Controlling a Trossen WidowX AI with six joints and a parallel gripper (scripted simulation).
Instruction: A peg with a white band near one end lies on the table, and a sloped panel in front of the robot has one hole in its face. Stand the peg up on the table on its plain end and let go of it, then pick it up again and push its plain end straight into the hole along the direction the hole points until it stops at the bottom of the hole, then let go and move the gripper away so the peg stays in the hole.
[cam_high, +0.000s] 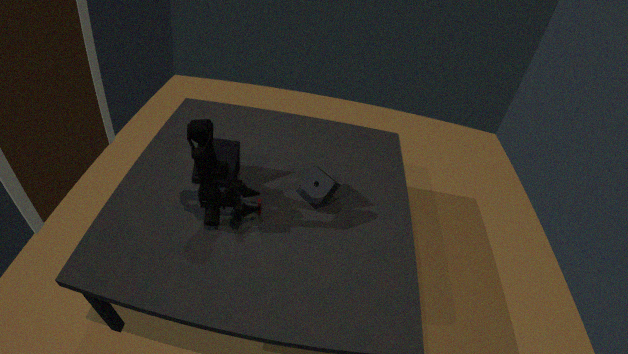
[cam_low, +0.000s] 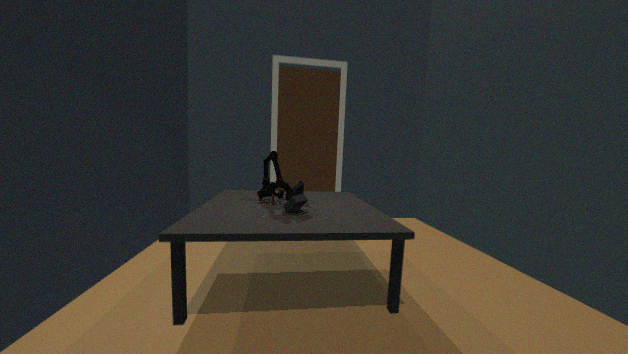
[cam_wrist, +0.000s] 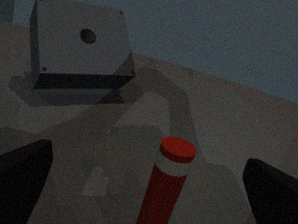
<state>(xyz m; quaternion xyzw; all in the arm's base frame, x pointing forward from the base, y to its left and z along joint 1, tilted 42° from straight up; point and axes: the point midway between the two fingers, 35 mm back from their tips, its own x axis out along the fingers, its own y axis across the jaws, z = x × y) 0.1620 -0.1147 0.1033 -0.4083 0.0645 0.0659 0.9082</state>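
Now: gripper tip 10 mm to the left of the red peg and 10 mm above it. The rest, counted from my gripper tip: panel 230 mm ahead, 140 mm to the left, 10 mm below.
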